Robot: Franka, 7 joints.
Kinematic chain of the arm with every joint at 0, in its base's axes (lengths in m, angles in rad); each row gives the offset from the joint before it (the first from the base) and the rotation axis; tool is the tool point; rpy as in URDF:
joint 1: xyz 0 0 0.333 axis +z
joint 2: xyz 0 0 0 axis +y
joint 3: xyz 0 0 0.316 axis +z
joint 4: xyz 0.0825 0 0 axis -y
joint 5: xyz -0.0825 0 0.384 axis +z
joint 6: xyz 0 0 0 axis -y
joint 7: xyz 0.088 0 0 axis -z
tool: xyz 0 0 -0.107 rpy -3.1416 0 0
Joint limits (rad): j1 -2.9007..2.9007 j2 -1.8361..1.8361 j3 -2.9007..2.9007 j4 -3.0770..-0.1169 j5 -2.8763..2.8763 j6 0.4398..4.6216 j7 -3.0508..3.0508
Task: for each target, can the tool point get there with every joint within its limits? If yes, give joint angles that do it. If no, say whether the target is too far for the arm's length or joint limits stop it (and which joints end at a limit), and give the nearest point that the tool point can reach.
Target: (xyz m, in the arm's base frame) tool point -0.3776 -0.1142 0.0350
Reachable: yes | joints -0.5608 -1.1314 -2.2401 -2.4334 0.9827 3.8377 -0.7458
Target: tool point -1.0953 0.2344 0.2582
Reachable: no: too far | nearest point -0.8370 0.1791 0.2758 | short by 0.265 m
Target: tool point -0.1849 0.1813 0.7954
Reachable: yes | joints 2.3339 -0.9793 -0.0596 -2.4056 -0.5597 3.0241 0.2229
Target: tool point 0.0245 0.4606 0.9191
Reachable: yes | joints 1.1444 1.1390 2.4054 -1.1242 -0.9537 3.9007 1.4101
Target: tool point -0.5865 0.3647 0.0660
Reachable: yes | joints 2.3633 1.1189 0.1121 -1.4345 1.8491 1.6976 1.0310
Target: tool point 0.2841 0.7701 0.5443
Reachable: yes | joints 1.4420 0.9366 -0.5146 -0.7017 1.3014 2.5250 1.8298
